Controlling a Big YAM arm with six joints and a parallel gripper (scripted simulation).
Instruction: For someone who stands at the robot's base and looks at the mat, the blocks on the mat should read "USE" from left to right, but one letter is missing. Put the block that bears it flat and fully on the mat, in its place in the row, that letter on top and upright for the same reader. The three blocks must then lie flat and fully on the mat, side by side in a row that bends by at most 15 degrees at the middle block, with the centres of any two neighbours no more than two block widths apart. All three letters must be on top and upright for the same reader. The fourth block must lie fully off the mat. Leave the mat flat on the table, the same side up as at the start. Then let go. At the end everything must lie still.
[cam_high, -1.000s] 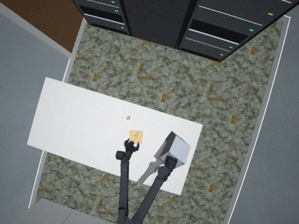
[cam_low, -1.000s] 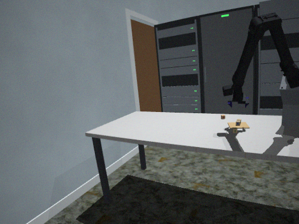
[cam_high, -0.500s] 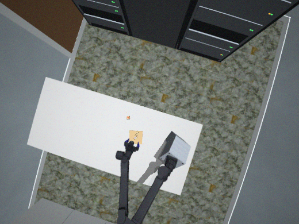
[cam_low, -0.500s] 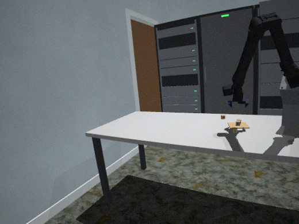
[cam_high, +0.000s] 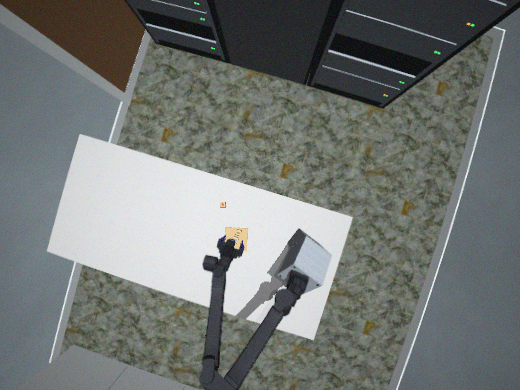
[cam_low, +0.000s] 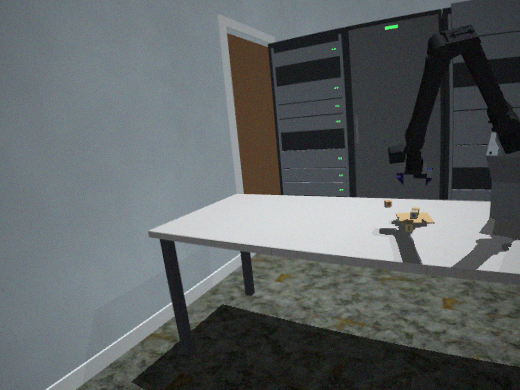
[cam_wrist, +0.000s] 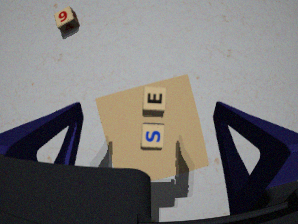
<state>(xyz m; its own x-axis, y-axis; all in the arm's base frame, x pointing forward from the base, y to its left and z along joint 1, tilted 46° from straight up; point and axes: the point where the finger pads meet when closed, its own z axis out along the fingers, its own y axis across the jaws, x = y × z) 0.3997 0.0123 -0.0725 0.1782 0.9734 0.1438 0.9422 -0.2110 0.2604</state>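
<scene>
Now: the block 19 cm to the left of my hand and 14 cm below it.
</scene>
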